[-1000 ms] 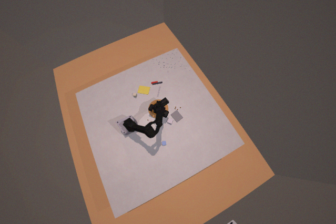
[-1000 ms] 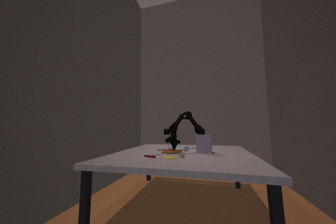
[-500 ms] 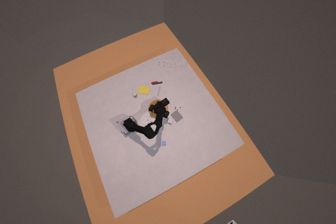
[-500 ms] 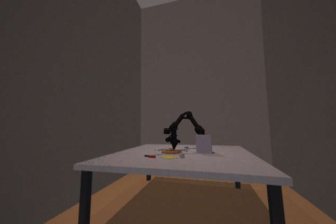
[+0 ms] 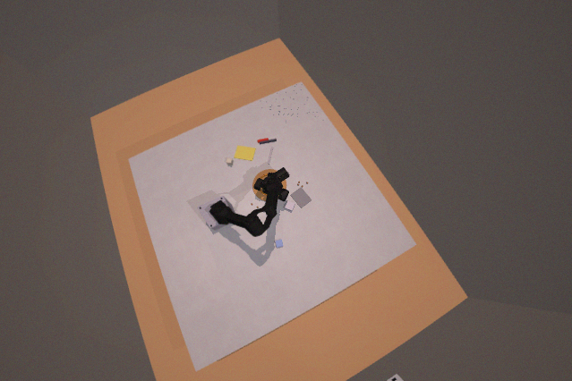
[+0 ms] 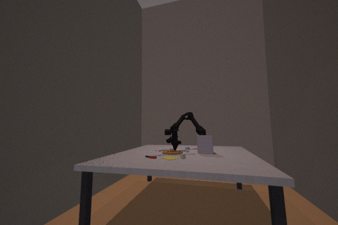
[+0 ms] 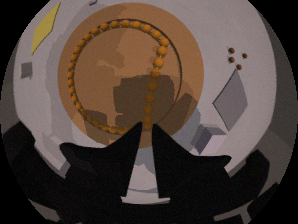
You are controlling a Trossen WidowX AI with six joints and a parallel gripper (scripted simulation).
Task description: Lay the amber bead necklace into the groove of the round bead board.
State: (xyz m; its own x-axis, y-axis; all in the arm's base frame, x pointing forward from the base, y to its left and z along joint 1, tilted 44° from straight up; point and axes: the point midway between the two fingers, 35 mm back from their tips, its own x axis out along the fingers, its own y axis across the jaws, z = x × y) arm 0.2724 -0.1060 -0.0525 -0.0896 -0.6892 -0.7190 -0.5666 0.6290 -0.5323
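Right now the round bead board is 6 cm to the left of my gripper tip, 1 cm below it and 1 cm ahead of it. Round my gripper tip: blue cube 26 cm to the right, 11 cm behind, 1 cm below; thin grey bar 23 cm to the left, 12 cm ahead, 1 cm below; grey square plate 13 cm ahead, 10 cm to the right, 2 cm below.
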